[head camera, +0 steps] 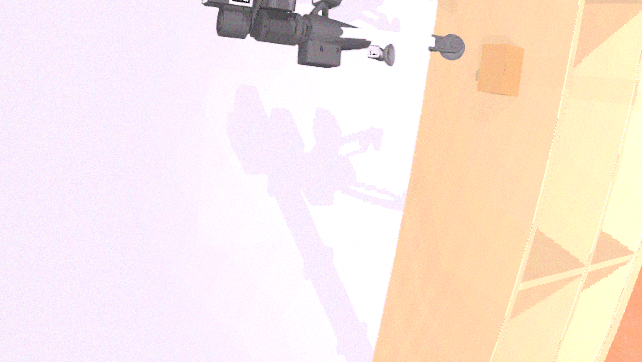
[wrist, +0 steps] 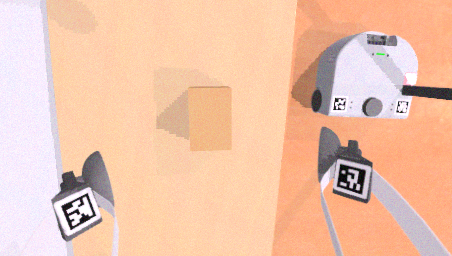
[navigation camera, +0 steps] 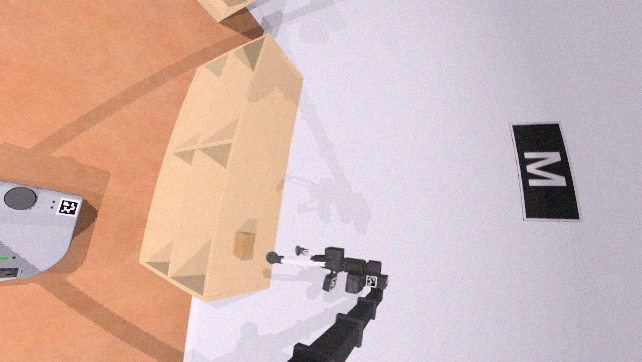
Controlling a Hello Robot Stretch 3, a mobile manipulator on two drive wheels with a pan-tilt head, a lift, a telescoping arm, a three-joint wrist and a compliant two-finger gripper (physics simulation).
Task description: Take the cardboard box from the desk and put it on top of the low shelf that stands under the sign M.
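Places are measured from the robot's base along level axes (x back, y right, z up), in millimetres.
Pixels of known places: gripper, fingertip midpoint: [head camera: 426,53] [navigation camera: 281,253]; robot's base, origin of the base link: [navigation camera: 21,197].
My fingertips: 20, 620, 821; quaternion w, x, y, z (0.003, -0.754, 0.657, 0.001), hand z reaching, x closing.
For each thing: its top centre in the pictures, then the offset to it from my fingertips, as dx, dy, dz. Level surfaces: height alone.
- cardboard box, middle of its top: [head camera: 491,68] [navigation camera: 248,245] -1, +0, -160
- low shelf, its level: dz -210
- black sign M, middle of its top: [navigation camera: 572,168] -389, +266, +1031
- orange floor, its level: dz -821
The cardboard box [head camera: 500,70] [navigation camera: 244,245] [wrist: 210,119] stands on top of the low shelf [head camera: 465,200] [navigation camera: 265,150] [wrist: 250,200], toward one end of it. The black sign M [navigation camera: 545,205] is on the wall above the shelf. My gripper [head camera: 419,50] [navigation camera: 286,254] [wrist: 215,158] is open with its fingers wide apart. In the wrist view the box shows beyond the fingertips, with nothing between them. In the head and navigation views the gripper is to the wall side of the box, apart from it. The desk cannot be made out in these views.
The shelf's open compartments [navigation camera: 190,205] face the floor side. My base [navigation camera: 40,230] [wrist: 370,70] stands on the orange floor [navigation camera: 125,125] in front of the shelf. The pale wall [head camera: 125,200] [navigation camera: 425,125] is behind it. Another wooden unit [navigation camera: 222,9] shows partly beyond its far end.
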